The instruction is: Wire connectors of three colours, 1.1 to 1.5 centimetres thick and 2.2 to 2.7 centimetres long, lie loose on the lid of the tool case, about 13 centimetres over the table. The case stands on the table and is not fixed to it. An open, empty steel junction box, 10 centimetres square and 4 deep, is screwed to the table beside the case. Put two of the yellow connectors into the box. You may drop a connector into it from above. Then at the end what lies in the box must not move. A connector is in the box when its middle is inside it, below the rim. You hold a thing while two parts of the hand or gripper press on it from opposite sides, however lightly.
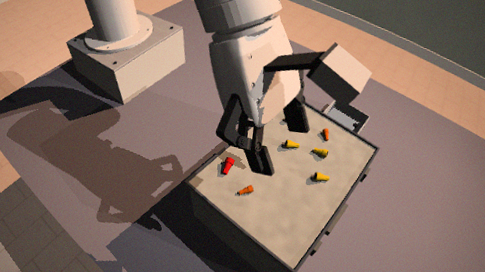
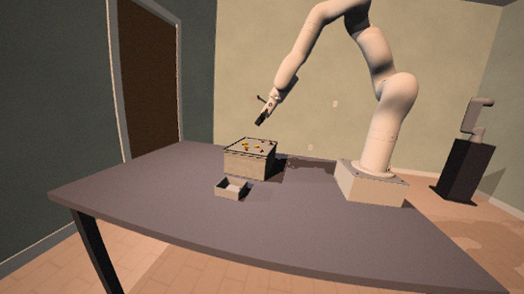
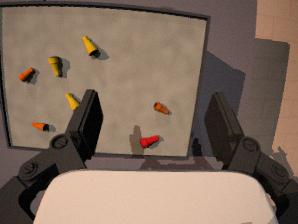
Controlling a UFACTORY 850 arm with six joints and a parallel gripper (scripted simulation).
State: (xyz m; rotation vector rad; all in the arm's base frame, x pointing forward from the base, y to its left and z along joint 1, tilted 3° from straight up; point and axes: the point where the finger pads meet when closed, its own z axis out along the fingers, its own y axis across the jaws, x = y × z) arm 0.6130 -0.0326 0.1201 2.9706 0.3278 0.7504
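My gripper is now 16 cm above the tool case and 7 cm to the right of it. From my hand the other things lie so: red connector 12 cm below, 8 cm behind, 2 cm to the right.
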